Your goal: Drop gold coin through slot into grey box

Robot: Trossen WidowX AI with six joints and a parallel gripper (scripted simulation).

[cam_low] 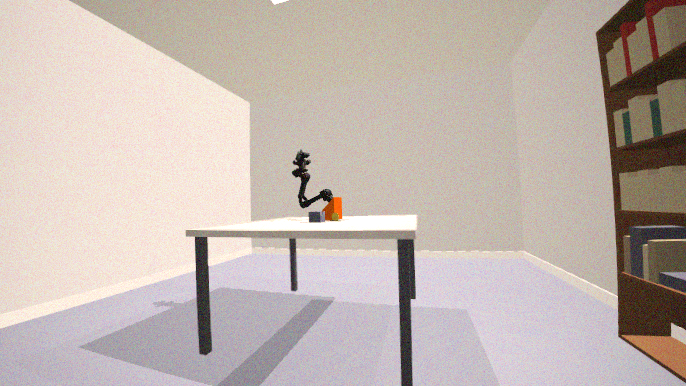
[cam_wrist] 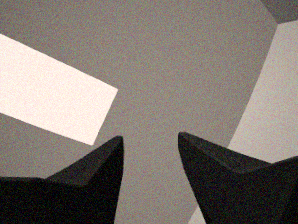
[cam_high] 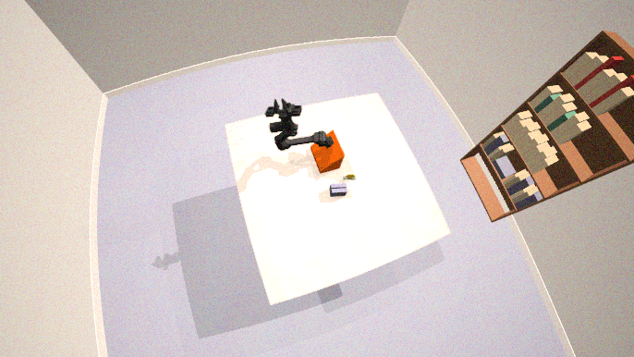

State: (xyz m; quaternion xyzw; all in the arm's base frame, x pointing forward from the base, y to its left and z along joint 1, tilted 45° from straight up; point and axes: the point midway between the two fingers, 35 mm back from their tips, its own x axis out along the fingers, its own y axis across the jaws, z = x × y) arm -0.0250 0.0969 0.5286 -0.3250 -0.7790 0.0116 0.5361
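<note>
The gold coin lies 57 cm below my gripper tip, 39 cm to the left of it and 28 cm ahead of it.
</note>
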